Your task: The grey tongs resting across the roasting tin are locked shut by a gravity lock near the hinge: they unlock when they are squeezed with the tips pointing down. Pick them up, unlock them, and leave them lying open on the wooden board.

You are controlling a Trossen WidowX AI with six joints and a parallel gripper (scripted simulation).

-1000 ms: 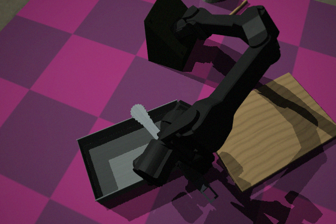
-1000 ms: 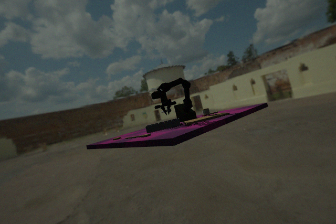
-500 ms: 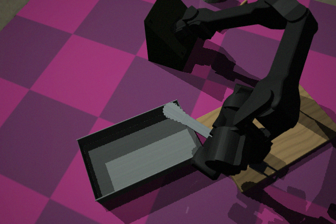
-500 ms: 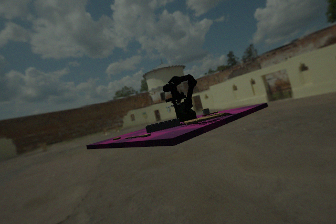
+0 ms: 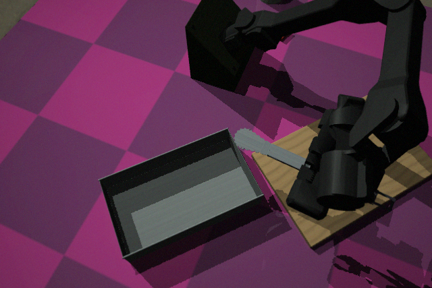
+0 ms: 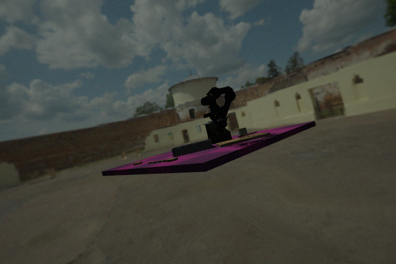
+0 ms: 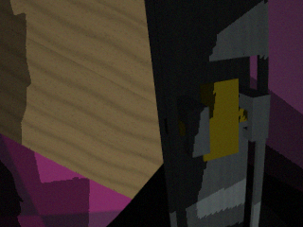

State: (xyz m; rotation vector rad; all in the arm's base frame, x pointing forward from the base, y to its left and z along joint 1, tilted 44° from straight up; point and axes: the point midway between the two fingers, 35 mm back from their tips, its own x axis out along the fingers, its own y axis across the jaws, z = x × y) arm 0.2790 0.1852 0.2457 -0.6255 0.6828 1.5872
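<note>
Right now my gripper tip is 40 mm to the right of the yellow lock piece and 40 mm below it. Round my gripper tip: roasting tin: 230 mm to the right, 120 mm below, 100 mm ahead; wooden board: 140 mm below, 140 mm behind, 60 mm to the left.
</note>
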